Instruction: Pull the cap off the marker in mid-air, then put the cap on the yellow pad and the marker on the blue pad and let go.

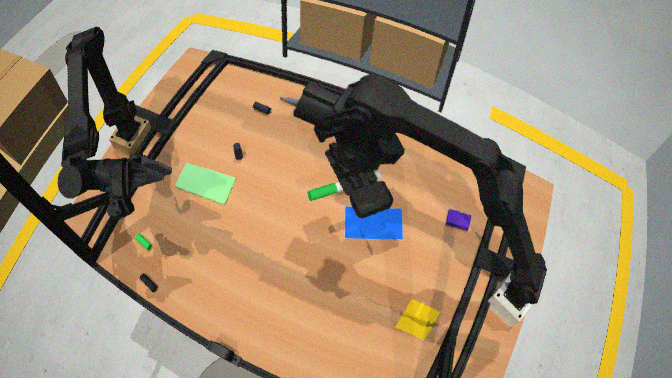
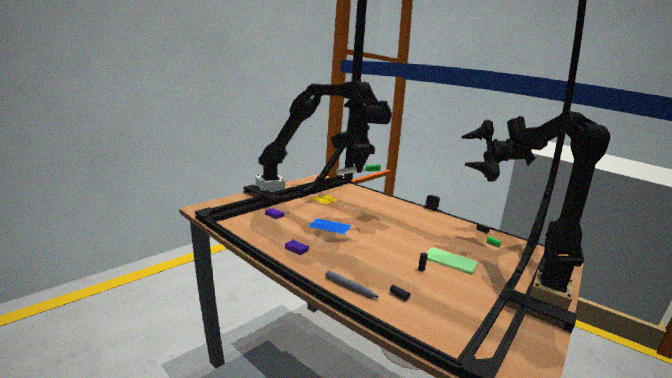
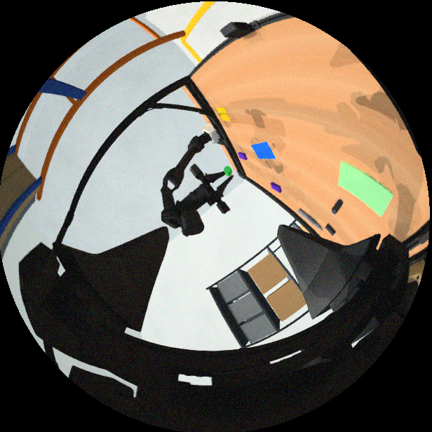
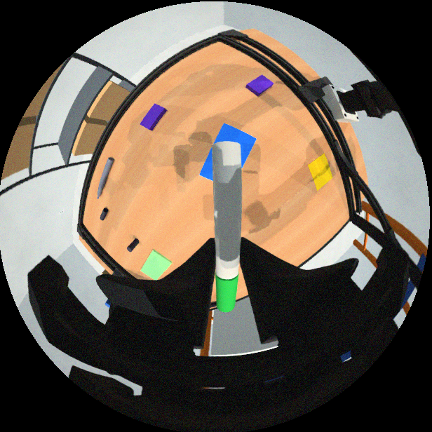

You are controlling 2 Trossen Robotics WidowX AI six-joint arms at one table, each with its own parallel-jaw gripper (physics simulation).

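Note:
The marker has a white-grey body and a green cap, which is on its end. My right gripper is shut on the marker's body, holding it level in mid-air; the cap sticks out on one side. My left gripper is open and empty, raised near its own base and well apart from the marker. The blue pad and the yellow pad lie bare on the table.
A light green pad, a loose green cap, several black caps, a grey pen and two purple blocks lie on the table. Black rails edge the table.

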